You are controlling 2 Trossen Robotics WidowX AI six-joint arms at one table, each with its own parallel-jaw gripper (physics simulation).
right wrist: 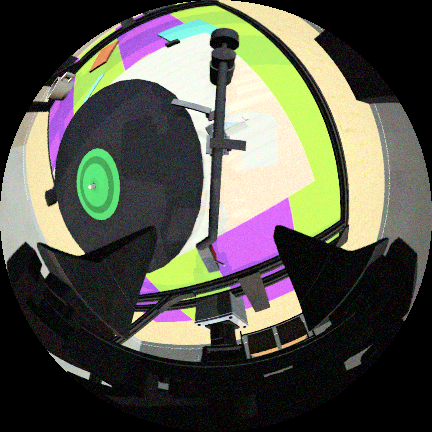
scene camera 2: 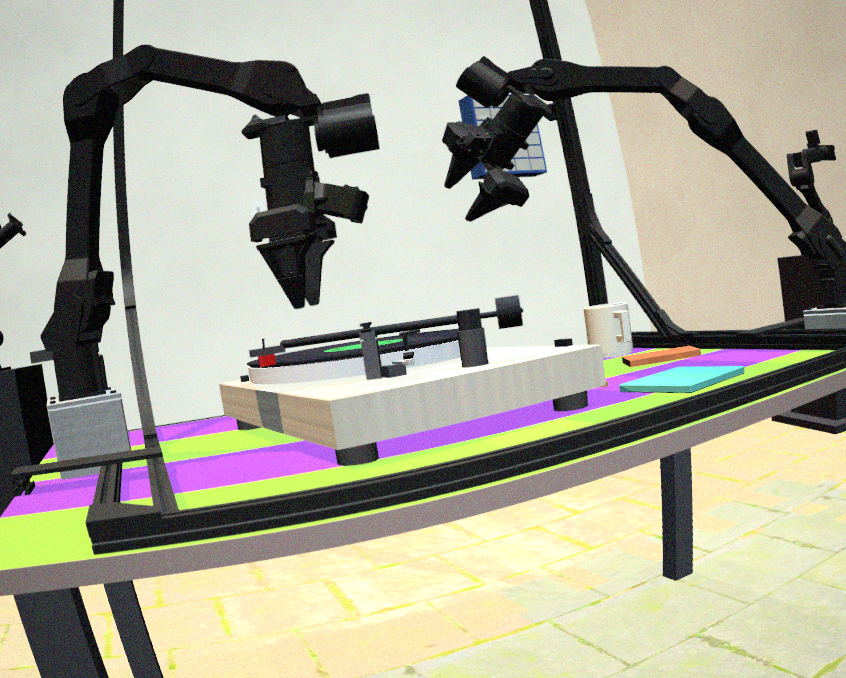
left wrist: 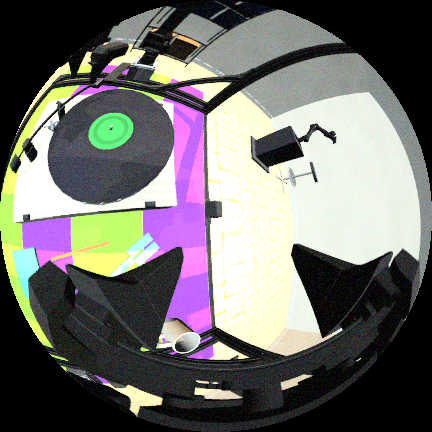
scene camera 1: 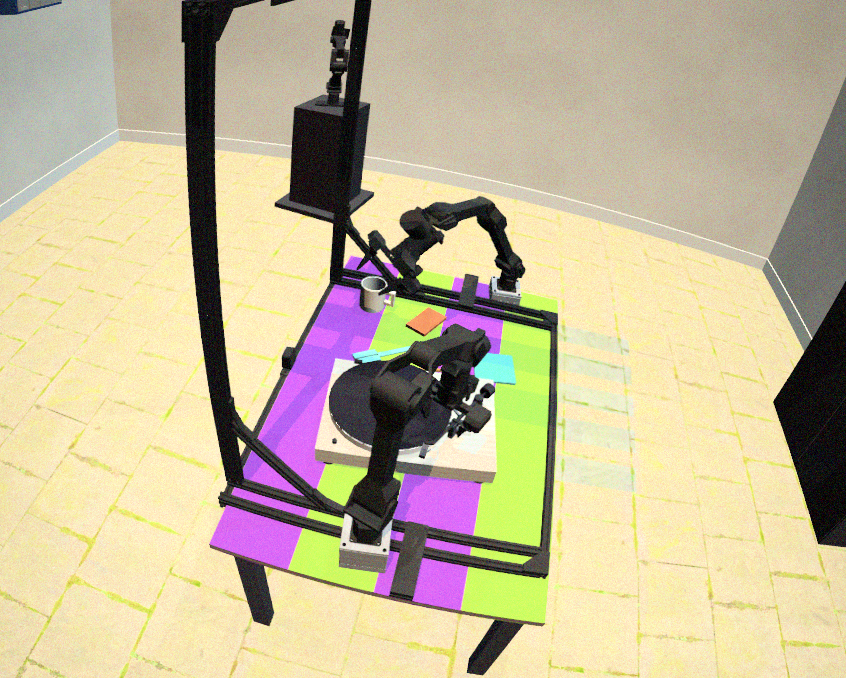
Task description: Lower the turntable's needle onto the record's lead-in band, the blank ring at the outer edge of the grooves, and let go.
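Frame: origin at the left arm's base, x back, y left, z down, level; millimetres.
Seen in the pictures: left gripper, between the fingertips: (scene camera 2: 457,203) (left wrist: 239,252) (scene camera 1: 367,282); right gripper, between the fingertips: (right wrist: 215,232) (scene camera 2: 307,306) (scene camera 1: 442,427); left arm's base, origin of its link: (scene camera 2: 839,305) (scene camera 1: 506,285); right arm's base, origin of its link: (right wrist: 222,326) (scene camera 2: 81,396) (left wrist: 145,61) (scene camera 1: 366,531).
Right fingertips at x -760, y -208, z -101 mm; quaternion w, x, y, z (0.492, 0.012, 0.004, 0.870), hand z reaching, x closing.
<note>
Offsets run from my right fingertips to a thing's top centre. "*": to the spot under its first point.
The black record {dz +57, dx +112, dy -122 mm} (scene camera 1: 353,402) (scene camera 2: 303,353) (left wrist: 100,170) (right wrist: 150,125) with a green label lies on the turntable (scene camera 1: 466,462) (scene camera 2: 459,402) (right wrist: 270,180). The black tonearm {dz +19, dx +63, dy +39 mm} (scene camera 2: 416,324) (right wrist: 217,185) runs alongside it, crossing the arm rest (scene camera 2: 370,353) (right wrist: 237,145). The headshell {* dz +50, dx -46, dy -28 mm} (scene camera 2: 266,360) (right wrist: 207,257), with a red part, is outside the record's edge in the right wrist view. The needle tip is too small to tell. My right gripper (scene camera 2: 305,305) (right wrist: 215,232) is open and empty, above the headshell end. My left gripper (scene camera 1: 370,278) (scene camera 2: 457,201) (left wrist: 239,252) is open and empty, high near the mug.
A pale mug {* dz +80, dx +568, dy -219 mm} (scene camera 1: 372,295) (scene camera 2: 605,330) (left wrist: 175,330) stands beyond the turntable. An orange block {dz +139, dx +560, dy -46 mm} (scene camera 1: 425,321) (scene camera 2: 660,355), a cyan block {dz +140, dx +389, dy +161 mm} (scene camera 1: 496,368) (scene camera 2: 681,379) and thin light-blue pieces {dz +140, dx +389, dy -152 mm} (scene camera 1: 367,355) lie on the table. A dark frame (scene camera 1: 201,211) rises along its side.
</note>
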